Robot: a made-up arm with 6 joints.
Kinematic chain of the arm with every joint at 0, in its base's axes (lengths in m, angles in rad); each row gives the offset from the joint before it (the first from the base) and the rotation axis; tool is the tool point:
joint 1: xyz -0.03 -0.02 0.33 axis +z
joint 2: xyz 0.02 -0.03 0 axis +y
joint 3: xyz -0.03 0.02 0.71 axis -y
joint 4: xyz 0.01 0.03 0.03 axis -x
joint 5: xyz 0.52 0 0.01 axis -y
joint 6: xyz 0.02 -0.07 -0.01 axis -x
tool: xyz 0.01 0.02 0
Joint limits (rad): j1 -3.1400..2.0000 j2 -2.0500..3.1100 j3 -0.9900..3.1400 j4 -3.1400..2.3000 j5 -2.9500..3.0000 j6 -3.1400..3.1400
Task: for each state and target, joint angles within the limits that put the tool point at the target. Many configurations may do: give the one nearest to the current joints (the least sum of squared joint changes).
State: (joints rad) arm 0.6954 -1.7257 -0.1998 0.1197 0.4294 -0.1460
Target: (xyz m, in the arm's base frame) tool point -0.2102 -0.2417 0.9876
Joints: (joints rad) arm 0.7886 -1.1966 -0.4270 0.0977 0.4146 -0.1347
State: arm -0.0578 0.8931 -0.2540 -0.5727 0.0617 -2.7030
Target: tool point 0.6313 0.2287 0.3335
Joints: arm 0.4408 0.7821 -0.3896 -0.6229 0.0430 -2.7102
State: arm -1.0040 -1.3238 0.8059 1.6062 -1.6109 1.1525
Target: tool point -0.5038 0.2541 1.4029
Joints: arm -0.5314 -0.5738 1.1258 1.5952 -1.3553 1.1315
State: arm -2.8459 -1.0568 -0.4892 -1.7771 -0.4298 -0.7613
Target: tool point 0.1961 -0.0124 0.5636
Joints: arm -3.0053 -1.6525 -0.9900 -1.7236 -0.3608 -1.0110
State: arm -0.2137 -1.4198 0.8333 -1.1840 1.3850 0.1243
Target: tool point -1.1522 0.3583 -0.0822
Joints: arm -0.3465 -1.8862 1.5616 -1.1239 1.0133 0.5028
